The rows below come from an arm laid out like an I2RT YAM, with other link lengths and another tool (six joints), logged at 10 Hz.
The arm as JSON. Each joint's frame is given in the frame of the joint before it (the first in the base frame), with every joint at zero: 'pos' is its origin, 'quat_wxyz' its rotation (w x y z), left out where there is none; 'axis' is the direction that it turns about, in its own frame. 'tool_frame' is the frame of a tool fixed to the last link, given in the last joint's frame.
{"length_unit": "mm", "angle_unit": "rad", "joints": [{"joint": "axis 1", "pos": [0.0, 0.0, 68.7], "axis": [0.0, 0.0, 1.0]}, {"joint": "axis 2", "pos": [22.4, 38.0, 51.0], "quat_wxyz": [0.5, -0.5, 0.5, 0.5], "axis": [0.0, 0.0, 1.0]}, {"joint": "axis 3", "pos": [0.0, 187.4, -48.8], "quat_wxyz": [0.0, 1.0, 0.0, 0.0], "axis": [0.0, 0.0, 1.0]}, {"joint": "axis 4", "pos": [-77.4, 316.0, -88.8], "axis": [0.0, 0.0, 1.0]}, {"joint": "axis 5", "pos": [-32.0, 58.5, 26.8], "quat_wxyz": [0.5, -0.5, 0.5, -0.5], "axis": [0.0, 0.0, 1.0]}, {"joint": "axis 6", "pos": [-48.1, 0.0, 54.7], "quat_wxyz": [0.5, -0.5, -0.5, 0.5], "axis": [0.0, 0.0, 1.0]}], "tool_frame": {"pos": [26.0, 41.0, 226.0], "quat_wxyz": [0.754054, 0.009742, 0.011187, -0.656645]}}
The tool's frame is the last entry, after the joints.
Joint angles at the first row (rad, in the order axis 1, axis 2, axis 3, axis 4, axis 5, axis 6):
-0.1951, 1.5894, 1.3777, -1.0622, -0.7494, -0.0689
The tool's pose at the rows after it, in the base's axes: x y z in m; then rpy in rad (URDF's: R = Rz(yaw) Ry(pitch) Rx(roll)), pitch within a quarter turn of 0, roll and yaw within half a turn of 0:
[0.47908 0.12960 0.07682 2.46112 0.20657 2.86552]
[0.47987 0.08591 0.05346 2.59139 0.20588 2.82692]
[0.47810 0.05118 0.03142 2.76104 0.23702 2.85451]
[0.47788 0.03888 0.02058 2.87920 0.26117 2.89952]
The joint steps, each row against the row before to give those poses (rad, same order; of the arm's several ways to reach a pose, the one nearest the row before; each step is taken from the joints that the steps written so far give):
-0.0576, -0.0057, 0.0000, -0.0397, 0.0751, -0.0160
-0.0340, 0.0000, 0.0000, -0.0057, 0.1313, -0.0030
0.0077, 0.0000, 0.0000, 0.0149, 0.1648, -0.0298
0.0369, 0.0000, 0.0000, 0.0198, 0.1159, -0.0122

